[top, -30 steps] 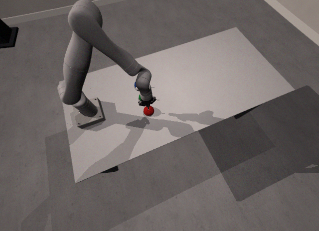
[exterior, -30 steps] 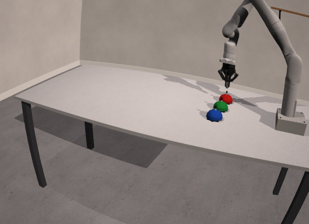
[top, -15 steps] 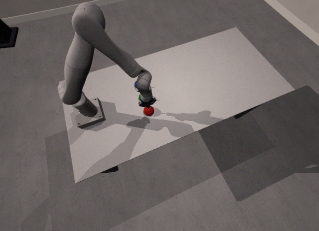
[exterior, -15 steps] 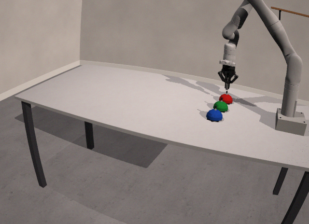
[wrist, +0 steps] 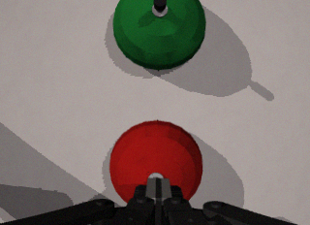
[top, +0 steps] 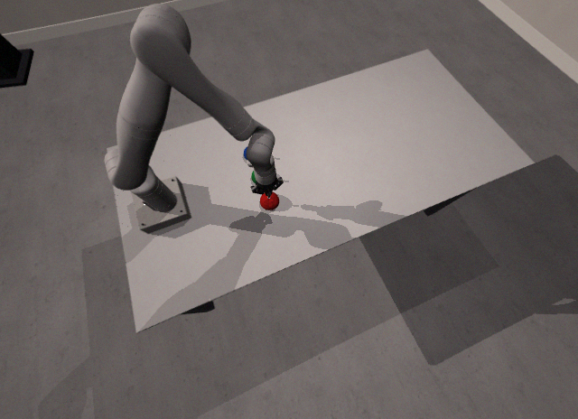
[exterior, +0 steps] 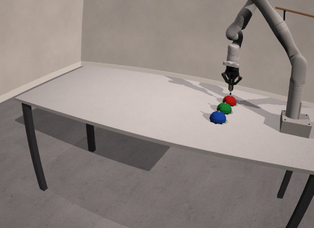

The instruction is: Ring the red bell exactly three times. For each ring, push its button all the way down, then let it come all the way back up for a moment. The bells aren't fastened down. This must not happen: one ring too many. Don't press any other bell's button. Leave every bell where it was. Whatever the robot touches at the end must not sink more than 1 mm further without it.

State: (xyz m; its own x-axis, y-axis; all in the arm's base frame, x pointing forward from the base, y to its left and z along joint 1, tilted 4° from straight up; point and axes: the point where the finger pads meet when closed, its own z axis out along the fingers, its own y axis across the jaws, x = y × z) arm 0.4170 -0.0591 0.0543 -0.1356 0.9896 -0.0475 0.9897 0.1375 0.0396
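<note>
Right now my hand is 50 mm above the red bell. Also, from my hand: blue bell (250 mm to the left, 50 mm below, 40 mm behind); green bell (130 mm to the left, 50 mm below, 20 mm behind).
</note>
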